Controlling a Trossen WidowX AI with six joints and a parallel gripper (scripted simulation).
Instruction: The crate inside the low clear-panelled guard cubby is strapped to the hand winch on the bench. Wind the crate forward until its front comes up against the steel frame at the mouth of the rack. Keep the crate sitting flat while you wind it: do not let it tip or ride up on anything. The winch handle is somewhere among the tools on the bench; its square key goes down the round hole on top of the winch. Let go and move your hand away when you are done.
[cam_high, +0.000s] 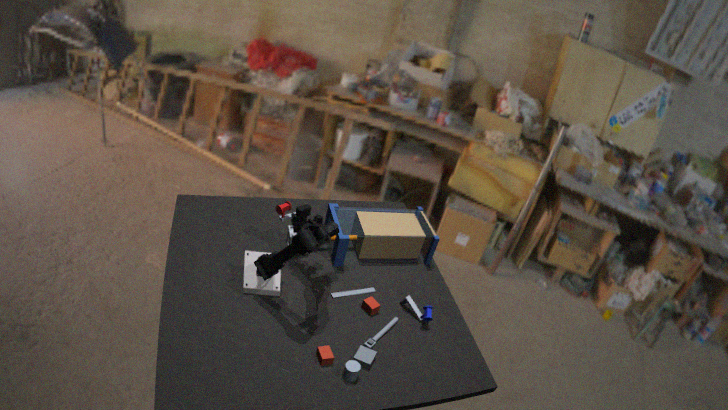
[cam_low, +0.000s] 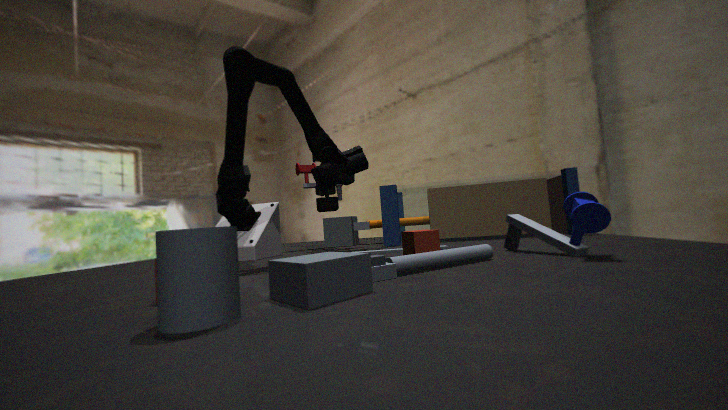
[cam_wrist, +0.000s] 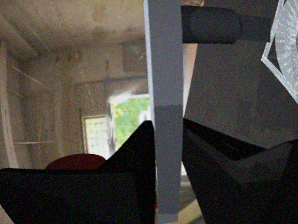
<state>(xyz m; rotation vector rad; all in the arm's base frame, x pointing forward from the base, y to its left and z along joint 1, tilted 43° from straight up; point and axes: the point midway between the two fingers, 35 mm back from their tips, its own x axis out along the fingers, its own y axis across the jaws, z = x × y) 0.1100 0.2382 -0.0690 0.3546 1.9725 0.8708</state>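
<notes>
The red knob lies 4 cm behind my gripper tip, 3 cm to the right of it and 4 cm above it. The rest, counted from my gripper tip: grey winch (3 cm ahead, 1 cm to the left, 16 cm below); grey bar (29 cm ahead, 24 cm to the right, 19 cm below); clear-panelled cubby (44 cm ahead, 8 cm to the left, 8 cm below).
</notes>
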